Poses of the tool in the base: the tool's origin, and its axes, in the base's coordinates. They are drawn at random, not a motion.
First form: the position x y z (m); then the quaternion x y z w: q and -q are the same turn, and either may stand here.
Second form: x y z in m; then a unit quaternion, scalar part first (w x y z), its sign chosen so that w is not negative. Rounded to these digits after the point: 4 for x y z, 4 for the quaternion.
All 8 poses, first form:
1: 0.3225 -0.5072 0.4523 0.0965 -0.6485 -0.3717 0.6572
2: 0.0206 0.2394 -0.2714 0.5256 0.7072 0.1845 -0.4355
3: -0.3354 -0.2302 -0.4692 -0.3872 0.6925 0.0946 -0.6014
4: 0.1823 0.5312 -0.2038 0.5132 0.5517 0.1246 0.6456
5: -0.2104 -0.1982 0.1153 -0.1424 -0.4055 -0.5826 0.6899
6: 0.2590 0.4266 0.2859 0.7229 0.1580 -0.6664 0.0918
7: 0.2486 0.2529 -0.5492 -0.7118 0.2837 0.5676 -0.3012
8: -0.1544 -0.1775 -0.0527 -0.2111 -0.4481 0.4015 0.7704
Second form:
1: 0.3225 -0.5072 0.4523 0.6572 0.0965 -0.6485 -0.3717
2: 0.0206 0.2394 -0.2714 0.4355 -0.5256 -0.7072 -0.1845
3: -0.3354 -0.2302 -0.4692 0.6014 0.3872 -0.6925 -0.0946
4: 0.1823 0.5312 -0.2038 0.6456 0.5132 0.5517 0.1246
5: -0.2104 -0.1982 0.1153 0.6899 -0.1424 -0.4055 -0.5826
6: 0.2590 0.4266 0.2859 0.0918 0.7229 0.1580 -0.6664
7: 0.2486 0.2529 -0.5492 0.3012 0.7118 -0.2837 -0.5676
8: -0.1544 -0.1775 -0.0527 0.7704 -0.2111 -0.4481 0.4015
